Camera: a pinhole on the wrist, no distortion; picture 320 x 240 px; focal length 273.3 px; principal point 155.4 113.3 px. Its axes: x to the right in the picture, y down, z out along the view. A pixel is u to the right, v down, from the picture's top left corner.
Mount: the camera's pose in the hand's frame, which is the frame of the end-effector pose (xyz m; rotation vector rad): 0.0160 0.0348 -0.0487 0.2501 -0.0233 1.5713
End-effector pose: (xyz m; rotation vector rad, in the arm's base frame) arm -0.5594 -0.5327 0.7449 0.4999 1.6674 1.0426
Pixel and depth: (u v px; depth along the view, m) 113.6 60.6 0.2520
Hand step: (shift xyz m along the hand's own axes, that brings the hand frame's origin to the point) 0.1001 -0.0455 0.1833
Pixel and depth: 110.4 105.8 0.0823
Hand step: 0.0300 0.0074 0.0288
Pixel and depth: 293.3 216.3 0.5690
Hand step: -0.1131 0.2154 0.5860
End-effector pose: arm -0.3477 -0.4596 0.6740 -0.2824 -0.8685 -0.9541
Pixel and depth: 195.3 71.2 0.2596
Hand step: 0.0931 0.0283 0.2052
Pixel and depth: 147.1 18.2 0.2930
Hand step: 0.1590 -0.0223 0.2208
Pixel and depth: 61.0 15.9 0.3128
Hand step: 0.1708 -0.1231 0.2216
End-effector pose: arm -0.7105 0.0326 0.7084 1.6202 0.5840 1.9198
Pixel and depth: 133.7 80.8 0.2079
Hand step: 0.0703 -0.0167 0.1475
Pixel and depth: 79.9 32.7 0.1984
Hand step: 0.1022 -0.0521 0.1268
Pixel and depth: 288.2 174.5 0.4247
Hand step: -0.0161 0.1631 0.4144
